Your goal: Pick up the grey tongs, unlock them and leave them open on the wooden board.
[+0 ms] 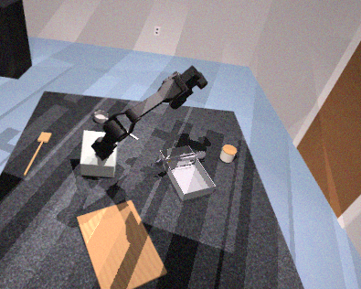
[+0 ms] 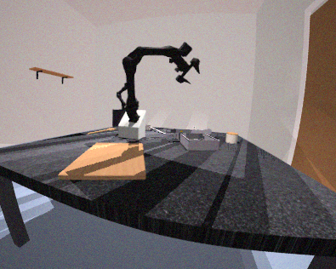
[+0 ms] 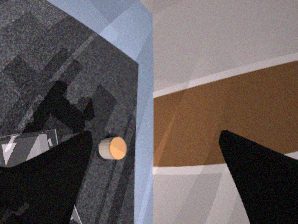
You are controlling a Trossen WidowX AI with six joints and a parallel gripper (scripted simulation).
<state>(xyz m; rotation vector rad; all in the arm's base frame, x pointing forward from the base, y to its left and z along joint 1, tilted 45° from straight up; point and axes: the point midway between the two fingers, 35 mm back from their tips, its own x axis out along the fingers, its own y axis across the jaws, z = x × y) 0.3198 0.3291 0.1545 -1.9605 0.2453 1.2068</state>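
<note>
Right now my gripper tip is 400 mm above the roasting tin, 100 mm to the left of it and 40 mm short of it. Also, from my gripper tip: small cup 390 mm below, 290 mm ahead, 80 mm to the left; then wooden board 540 mm to the right, 420 mm below, 210 mm behind.
</note>
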